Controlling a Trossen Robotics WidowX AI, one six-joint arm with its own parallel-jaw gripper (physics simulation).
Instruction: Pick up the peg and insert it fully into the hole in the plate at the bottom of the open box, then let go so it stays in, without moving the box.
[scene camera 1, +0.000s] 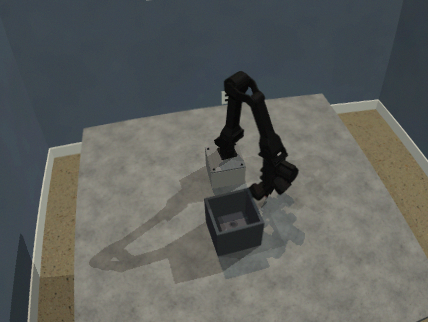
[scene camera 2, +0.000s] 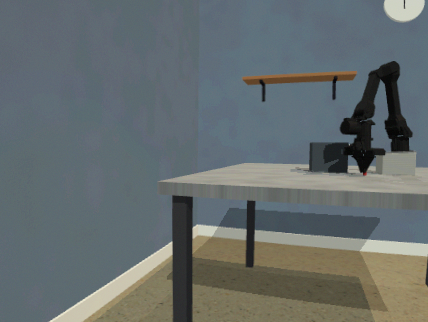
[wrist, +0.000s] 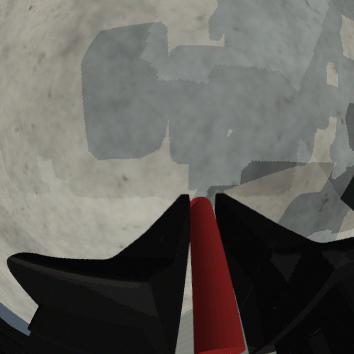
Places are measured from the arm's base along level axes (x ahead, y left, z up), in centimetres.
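Pixels of known places: gripper, fingertip midpoint: (scene camera 1: 268, 195) (scene camera 2: 363, 172) (wrist: 201, 201); arm's base, origin of the base link: (scene camera 1: 227, 152) (scene camera 2: 400, 151).
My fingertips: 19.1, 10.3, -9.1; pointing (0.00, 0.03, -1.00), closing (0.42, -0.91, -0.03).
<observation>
Ahead of a thing's pixels: the offset from my fingertips to its top centre, as dx, dy, dz. "spot": to the spot under its first point. Level surfaces: height alone.
The red peg {-0.8, -0.5, +7.0} (scene camera 2: 365, 174) (wrist: 212, 270) stands about upright between the fingers in the wrist view. Its lower tip shows just below the fingertips, at or very near the table top, in scene camera 2; the arm mostly hides it in scene camera 1. My gripper (scene camera 1: 265, 195) (scene camera 2: 364, 170) (wrist: 201, 201) points down and is shut on the peg, low over the table beside the box. The dark grey open box {+11.5, -18.8, +12.8} (scene camera 1: 240, 241) (scene camera 2: 317, 157) stands upright. The plate {spot: +12.0, -15.1, +4.8} (scene camera 1: 243, 222) with its round hole shows at the box's bottom in scene camera 1.
The light grey base block (scene camera 1: 227, 181) (scene camera 2: 406, 163) of the arm stands right behind the box in scene camera 1. The box walls rise close to the gripper's side. All stand on the grey table {dz -1.0} (scene camera 1: 135, 150) (scene camera 2: 225, 179).
</observation>
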